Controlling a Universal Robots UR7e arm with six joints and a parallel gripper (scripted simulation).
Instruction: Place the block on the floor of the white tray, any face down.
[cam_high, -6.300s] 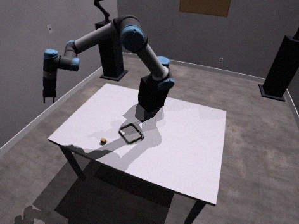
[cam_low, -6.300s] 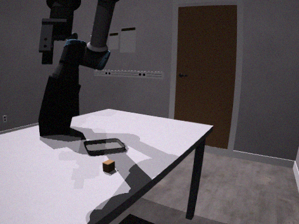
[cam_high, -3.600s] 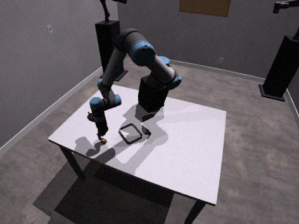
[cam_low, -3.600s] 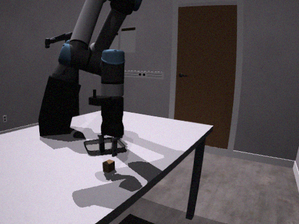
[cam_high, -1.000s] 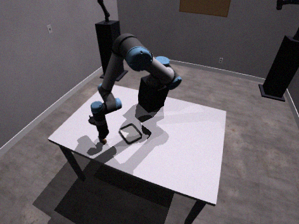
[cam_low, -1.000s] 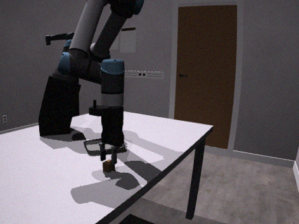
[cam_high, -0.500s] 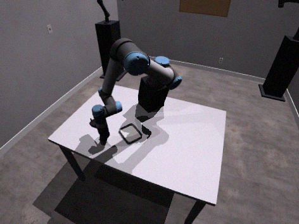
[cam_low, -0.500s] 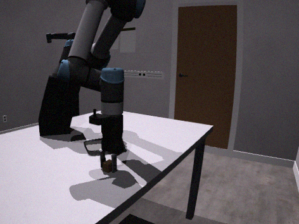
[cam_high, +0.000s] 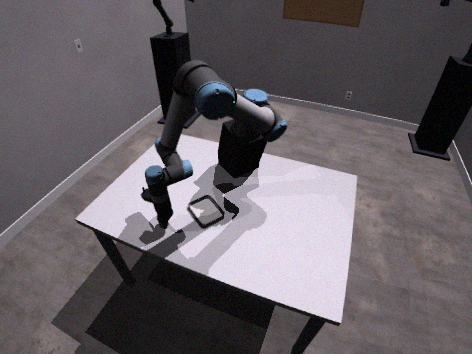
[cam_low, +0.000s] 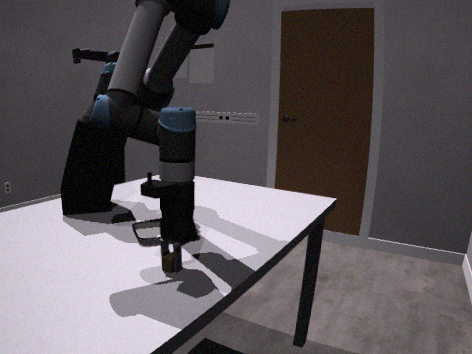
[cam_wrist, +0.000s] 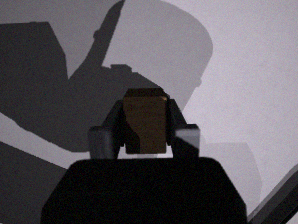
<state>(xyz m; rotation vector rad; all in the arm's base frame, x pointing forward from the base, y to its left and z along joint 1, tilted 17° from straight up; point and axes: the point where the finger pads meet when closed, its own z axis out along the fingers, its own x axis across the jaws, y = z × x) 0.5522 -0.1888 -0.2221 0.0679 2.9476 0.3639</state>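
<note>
Now: hand 150 mm to the right of the tray, 150 mm past it and 10 mm above it. The rest, counted from my hand: brown wooden block 10 mm below.
</note>
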